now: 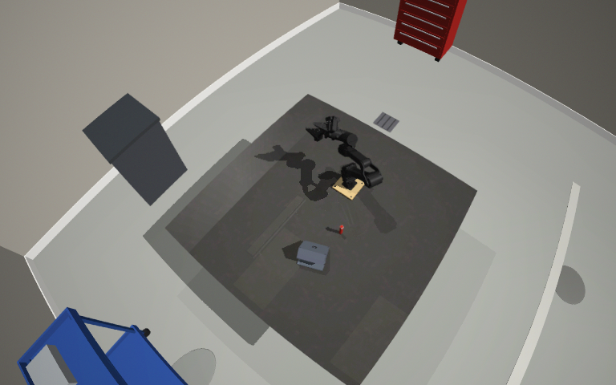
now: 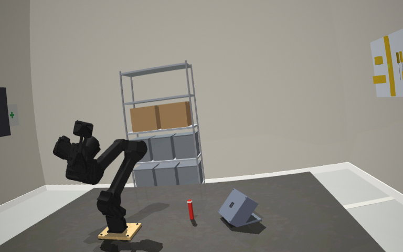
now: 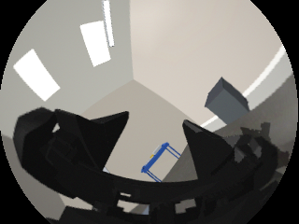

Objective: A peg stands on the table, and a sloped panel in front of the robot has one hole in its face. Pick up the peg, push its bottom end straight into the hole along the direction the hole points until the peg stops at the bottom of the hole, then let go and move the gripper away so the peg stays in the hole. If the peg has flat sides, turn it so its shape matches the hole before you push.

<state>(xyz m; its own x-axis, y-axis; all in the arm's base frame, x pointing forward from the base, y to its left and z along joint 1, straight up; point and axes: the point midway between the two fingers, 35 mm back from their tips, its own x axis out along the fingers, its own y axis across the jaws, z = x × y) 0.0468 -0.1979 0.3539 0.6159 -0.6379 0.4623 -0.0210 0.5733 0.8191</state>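
Right now the red peg is 360 mm to the left of my gripper tip, 320 mm below it and 190 mm ahead of it. From my gripper tip the other things lie so: grey sloped panel (370 mm ahead, 340 mm below, 330 mm to the left).
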